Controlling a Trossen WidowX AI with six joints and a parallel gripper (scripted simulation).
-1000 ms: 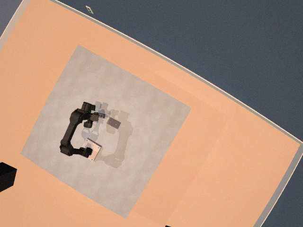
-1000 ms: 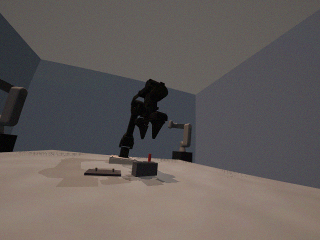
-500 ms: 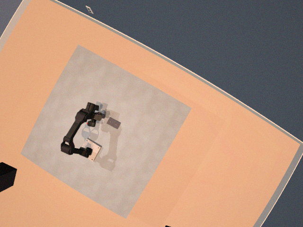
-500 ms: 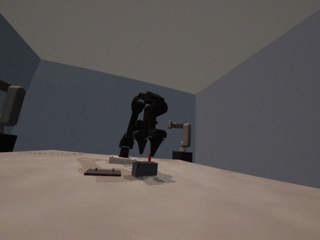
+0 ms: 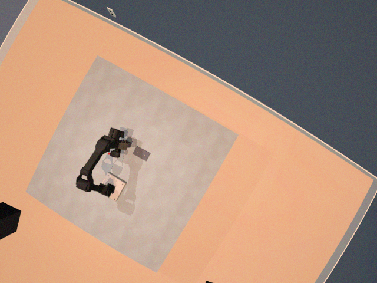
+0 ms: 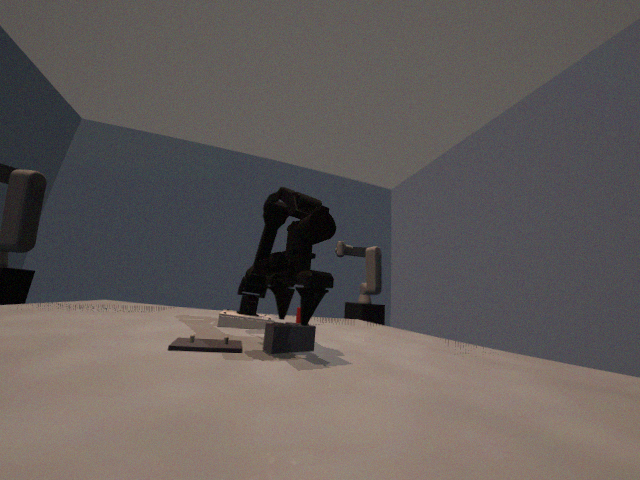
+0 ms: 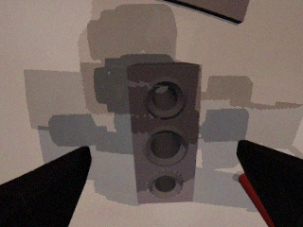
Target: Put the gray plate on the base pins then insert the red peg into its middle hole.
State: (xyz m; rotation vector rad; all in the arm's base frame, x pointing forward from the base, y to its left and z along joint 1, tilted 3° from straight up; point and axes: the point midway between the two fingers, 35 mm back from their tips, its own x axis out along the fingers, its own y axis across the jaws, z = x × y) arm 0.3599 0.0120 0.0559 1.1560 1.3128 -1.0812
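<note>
The gray plate is 20 mm below my gripper tip. The rest, counted from my gripper tip: flat base (30 mm behind, 150 mm to the right, 50 mm below); red peg (100 mm behind, 60 mm to the left, 20 mm below).
</note>
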